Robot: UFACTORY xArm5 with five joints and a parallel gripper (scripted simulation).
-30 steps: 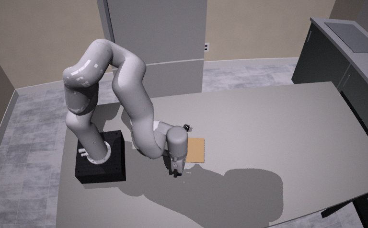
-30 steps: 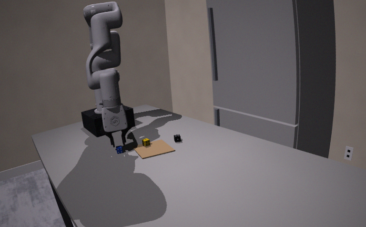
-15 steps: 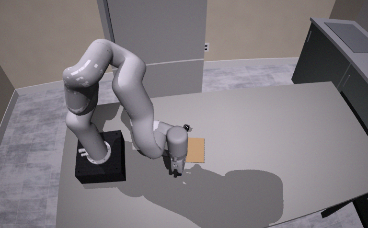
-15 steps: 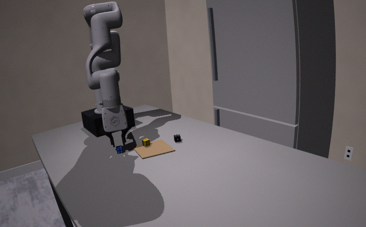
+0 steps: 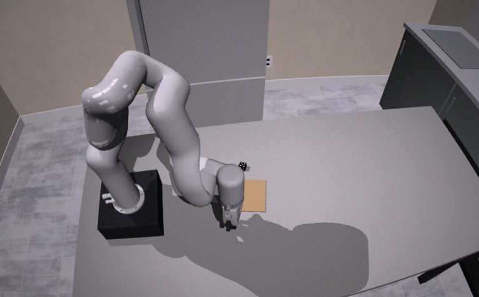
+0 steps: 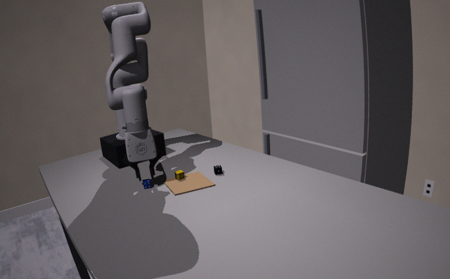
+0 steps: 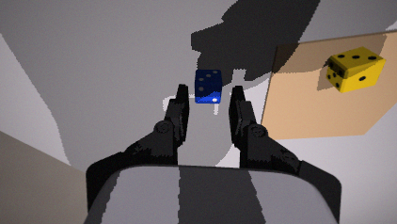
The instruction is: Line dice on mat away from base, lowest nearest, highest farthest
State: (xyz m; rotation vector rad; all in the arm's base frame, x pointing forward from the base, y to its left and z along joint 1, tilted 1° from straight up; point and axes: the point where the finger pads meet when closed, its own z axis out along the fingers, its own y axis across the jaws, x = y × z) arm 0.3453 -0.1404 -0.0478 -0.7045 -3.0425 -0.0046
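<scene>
Right now my hand is 40 mm above the blue die. Also, from my hand: black die 100 mm ahead, 240 mm to the left, 40 mm below; mat 80 mm ahead, 110 mm to the left, 50 mm below; yellow die 30 mm ahead, 120 mm to the left, 30 mm below.
</scene>
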